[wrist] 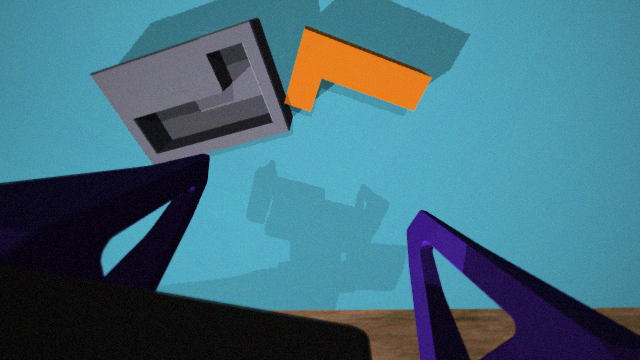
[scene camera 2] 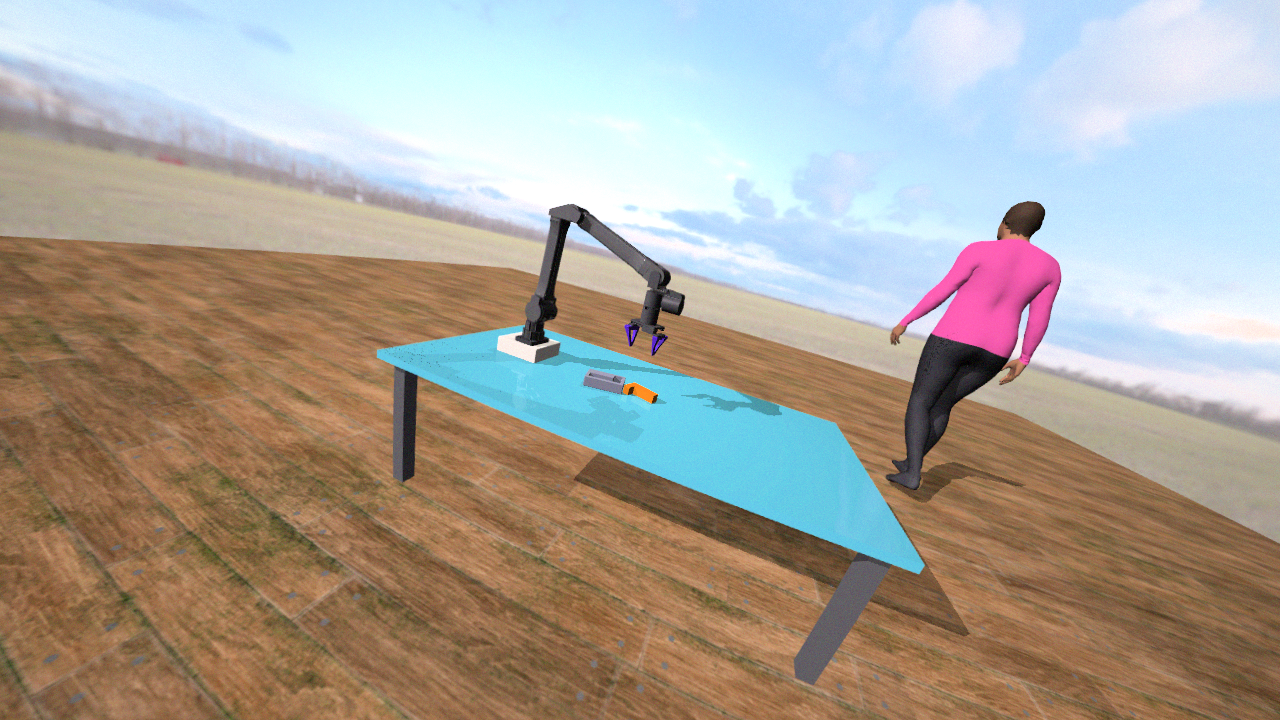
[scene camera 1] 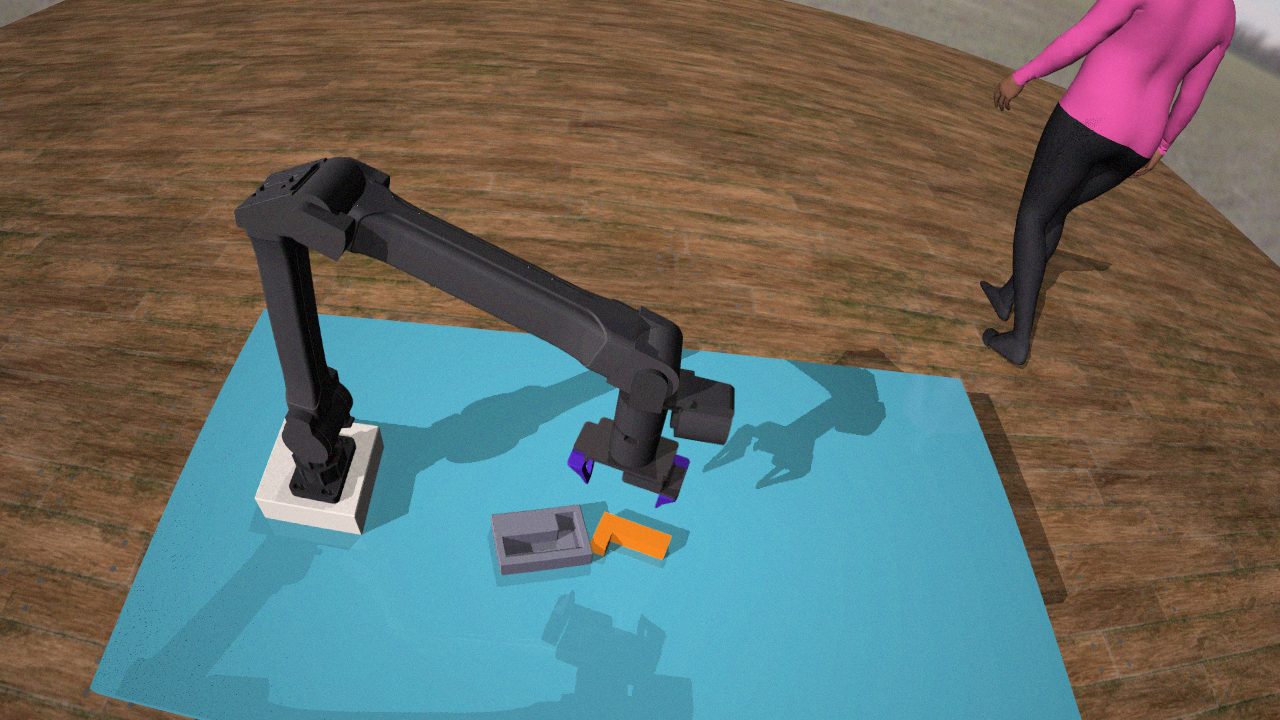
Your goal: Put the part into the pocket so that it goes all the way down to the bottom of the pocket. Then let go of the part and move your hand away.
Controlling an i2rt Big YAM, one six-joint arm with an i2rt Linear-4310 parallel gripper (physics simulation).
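Places are measured from the arm's base along level axes (x ahead, y left, z up), in centimetres.
Pixels of known places: gripper, fingertip midpoint: (wrist: 317, 195) (scene camera 2: 641, 350) (scene camera 1: 622, 492); arm's base, origin of the base link: (scene camera 2: 532, 340) (scene camera 1: 324, 469).
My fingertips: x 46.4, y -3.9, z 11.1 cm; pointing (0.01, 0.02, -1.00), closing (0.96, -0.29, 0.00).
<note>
For each thing: its top centre in the pictures, then the offset to it from my fingertips. Level surfaces: height alone.
- orange L-shaped part, middle of its top: (wrist: 356, 90) (scene camera 1: 631, 538) (scene camera 2: 641, 389) dx +3.2, dy +0.8, dz -13.8 cm
- grey block with the pocket, middle of its top: (wrist: 194, 104) (scene camera 1: 540, 533) (scene camera 2: 606, 376) dx -10.5, dy -0.3, dz -13.1 cm
- blue table, its level: dz -16.8 cm
The orange L-shaped part (scene camera 1: 639, 536) (scene camera 2: 644, 394) (wrist: 365, 70) lies on the blue table, right of the grey block with the pocket (scene camera 1: 528, 522) (scene camera 2: 604, 384) (wrist: 165, 87). The end of its short leg is at the block's right side, touching or nearly so. The block's L-shaped pocket is empty; its long slot runs along the front, with the short leg at the right end pointing back in scene camera 1. My gripper (scene camera 1: 623, 492) (scene camera 2: 642, 350) (wrist: 317, 195) is open and empty, its purple fingers well above the table, behind the part and block in scene camera 1.
The arm's white base block (scene camera 1: 313, 514) (scene camera 2: 528, 349) stands at the left of the blue table (scene camera 1: 850, 582) (scene camera 2: 760, 465). A person in a pink top (scene camera 1: 1136, 80) (scene camera 2: 1004, 295) stands on the wooden floor beyond the table's right end. Shadows of the arm fall across the table.
</note>
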